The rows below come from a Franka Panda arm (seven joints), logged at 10 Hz.
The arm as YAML. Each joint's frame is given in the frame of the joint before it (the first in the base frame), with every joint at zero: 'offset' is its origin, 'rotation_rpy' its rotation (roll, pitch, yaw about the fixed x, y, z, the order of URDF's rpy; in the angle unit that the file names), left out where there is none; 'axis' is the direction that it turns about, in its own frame. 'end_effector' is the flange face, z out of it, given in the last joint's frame.
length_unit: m
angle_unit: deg
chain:
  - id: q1
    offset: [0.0, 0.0, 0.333]
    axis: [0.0, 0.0, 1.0]
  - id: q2
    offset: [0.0, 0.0, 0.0]
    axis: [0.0, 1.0, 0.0]
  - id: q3
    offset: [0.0, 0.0, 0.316]
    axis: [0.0, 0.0, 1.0]
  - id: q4
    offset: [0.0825, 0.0, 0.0]
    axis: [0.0, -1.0, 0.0]
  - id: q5
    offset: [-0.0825, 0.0, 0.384]
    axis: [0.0, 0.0, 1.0]
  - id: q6
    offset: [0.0, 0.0, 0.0]
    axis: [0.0, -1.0, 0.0]
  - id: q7
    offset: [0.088, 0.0, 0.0]
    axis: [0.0, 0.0, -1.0]
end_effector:
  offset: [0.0, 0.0, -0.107]
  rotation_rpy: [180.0, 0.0, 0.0]
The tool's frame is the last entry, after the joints.
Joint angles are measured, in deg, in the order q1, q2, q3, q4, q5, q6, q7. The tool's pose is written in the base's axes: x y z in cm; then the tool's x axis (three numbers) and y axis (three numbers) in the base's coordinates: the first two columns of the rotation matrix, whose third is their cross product. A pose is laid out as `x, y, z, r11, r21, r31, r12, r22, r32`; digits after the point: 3 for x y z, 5 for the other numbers.
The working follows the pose.
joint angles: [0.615 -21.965 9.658 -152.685 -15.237 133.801 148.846]
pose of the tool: 39.216, 6.393, 36.551, -0.63339, -0.76486, 0.11748, -0.76649, 0.59926, -0.23104
Where each joint sits with the arm in this pose, in the base's axes (m; each line is computed from the numbers above, not from the rounded line before):
q1: 0.0000 0.0000 0.3330
q2: 0.0000 0.0000 0.3330
q3: -0.1182 -0.0013 0.6261
q4: -0.0429 0.0134 0.6565
q5: 0.2982 0.0589 0.4672
q6: 0.2982 0.0589 0.4672
q7: 0.3808 0.0892 0.4689
the tool: 0.3922 0.0639 0.3655

